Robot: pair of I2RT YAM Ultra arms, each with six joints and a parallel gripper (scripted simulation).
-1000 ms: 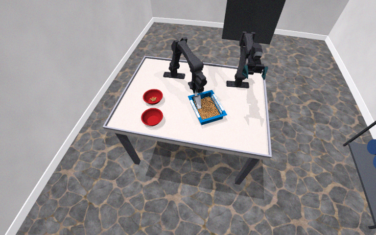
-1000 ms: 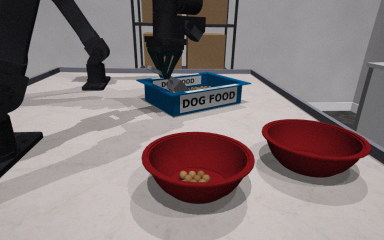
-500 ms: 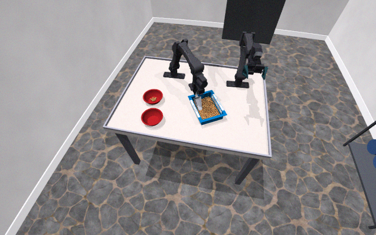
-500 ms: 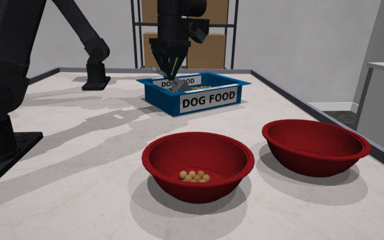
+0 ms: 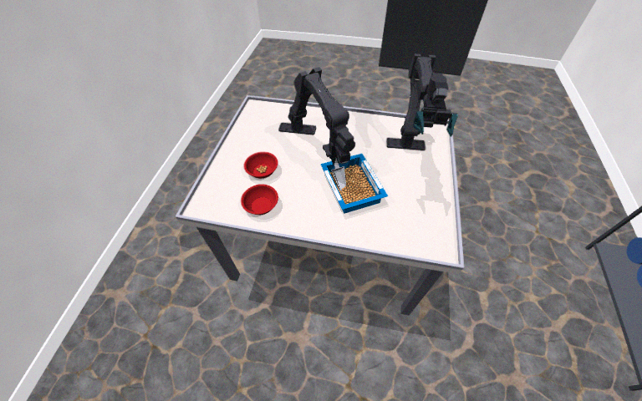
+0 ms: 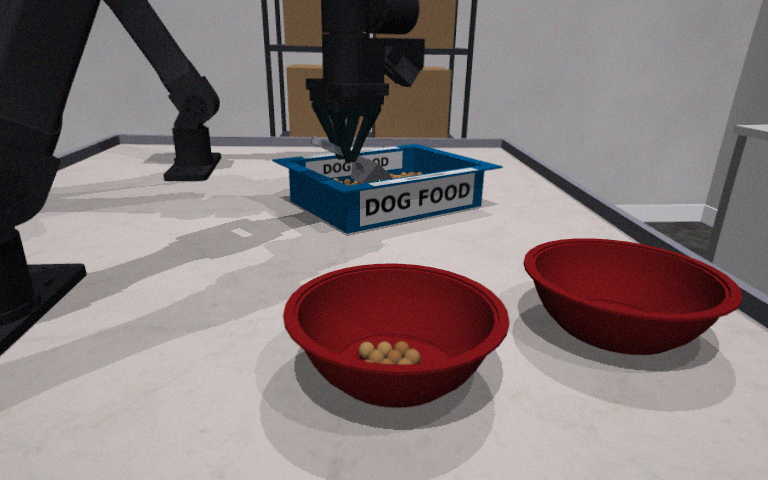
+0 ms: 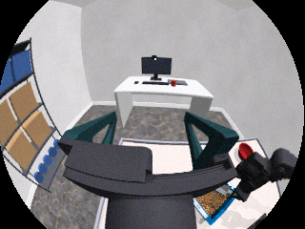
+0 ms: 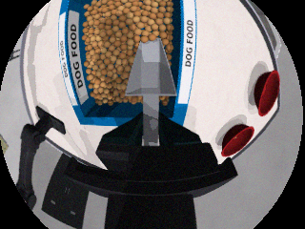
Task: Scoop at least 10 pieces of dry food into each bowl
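Right now the blue dog food box is 9 cm to the left of my right hand, 6 cm ahead of it and 5 cm below it. Also, from my right hand: grey scoop: 3 cm below, 3 cm ahead, 2 cm to the left.
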